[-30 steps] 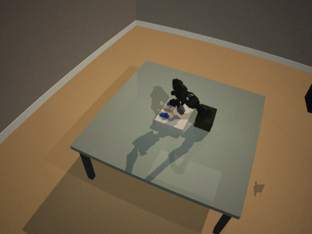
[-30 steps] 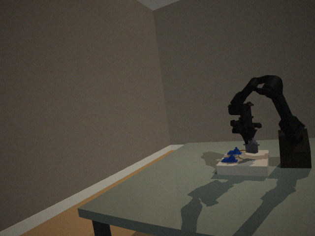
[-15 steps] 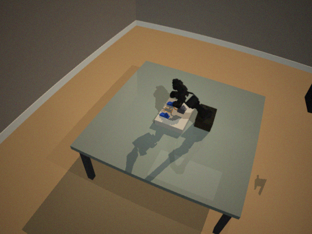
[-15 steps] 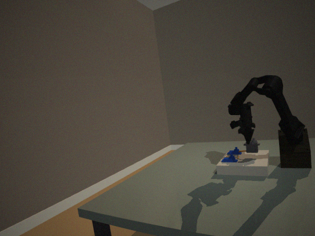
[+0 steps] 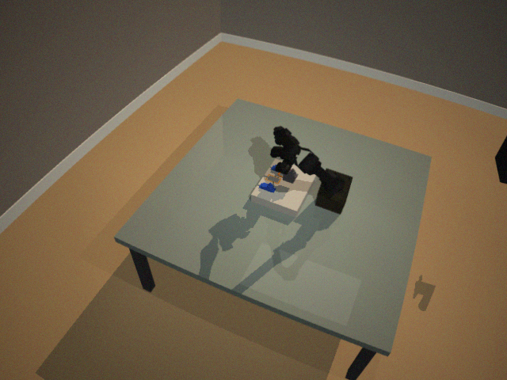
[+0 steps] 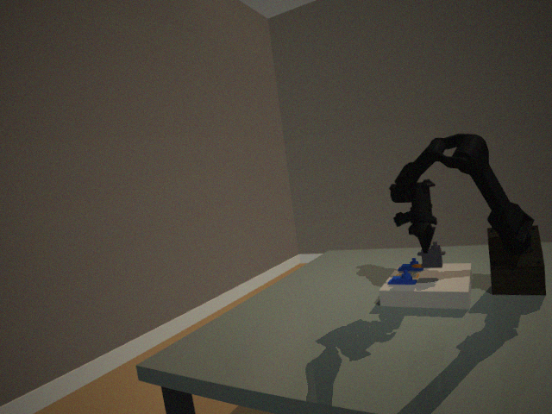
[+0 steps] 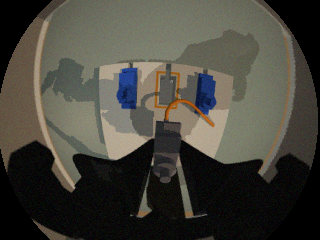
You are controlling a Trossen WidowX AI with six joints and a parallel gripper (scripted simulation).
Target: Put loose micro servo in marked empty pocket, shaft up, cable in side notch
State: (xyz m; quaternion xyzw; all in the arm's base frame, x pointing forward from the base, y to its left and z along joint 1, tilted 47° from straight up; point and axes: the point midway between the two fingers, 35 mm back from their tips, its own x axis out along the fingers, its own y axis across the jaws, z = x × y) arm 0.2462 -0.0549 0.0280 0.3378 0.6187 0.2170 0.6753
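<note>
Now: gripper tip 10 cm above the white deck, 4 cm past it and 1 cm to the right of it.
</note>
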